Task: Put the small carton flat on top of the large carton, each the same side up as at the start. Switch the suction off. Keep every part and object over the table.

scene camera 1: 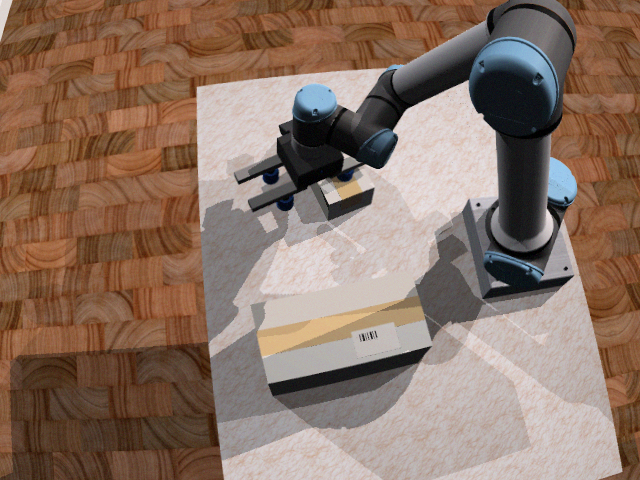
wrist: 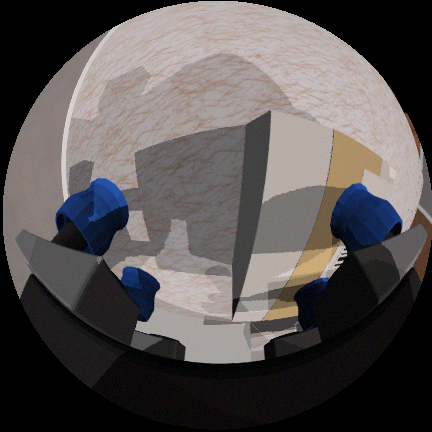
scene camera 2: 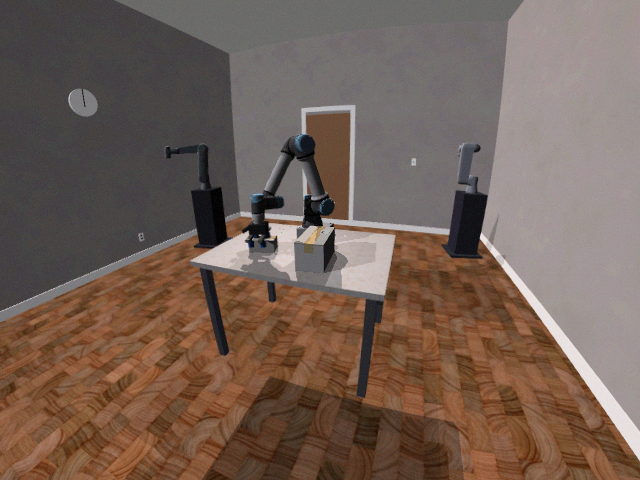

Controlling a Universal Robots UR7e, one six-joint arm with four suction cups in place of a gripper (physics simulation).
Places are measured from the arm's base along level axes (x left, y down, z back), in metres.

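Where they show: end effector, tool point: [wrist: 224,255]; arm's base, origin of the base link: [scene camera 2: 312,225].
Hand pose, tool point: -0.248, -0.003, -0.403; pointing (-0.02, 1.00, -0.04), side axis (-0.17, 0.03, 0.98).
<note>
Each offset is from my tool point to the top centre of the thing, as dx, dy, dz. Level surfaces: height alone.
The small carton @[-0.004, -0.010, +0.066] [scene camera 1: 351,192] [scene camera 2: 263,248] [wrist: 215,341] has a pale top with a tan tape strip. It hangs level, a little above the table's far left part in the scene camera 1 view. My gripper [scene camera 1: 311,178] [scene camera 2: 256,241] [wrist: 227,255] is shut on it by suction. Two blue cups are off to the carton's left; the cups at its top are partly hidden by the tool. The large carton @[+0.352, -0.084, -0.046] [scene camera 1: 320,361] [scene camera 2: 310,259] [wrist: 300,165] stands on the table, apart from the small one, its tan tape and barcode label on top.
The table @[dy +0.068] [scene camera 1: 558,382] [scene camera 2: 361,279] bears the arm's grey base [scene camera 1: 478,248] at the right of the scene camera 1 view. The table's left edge runs beside the gripper. Two other arms stand on dark pedestals [scene camera 2: 209,217] [scene camera 2: 466,222] away from the table.
</note>
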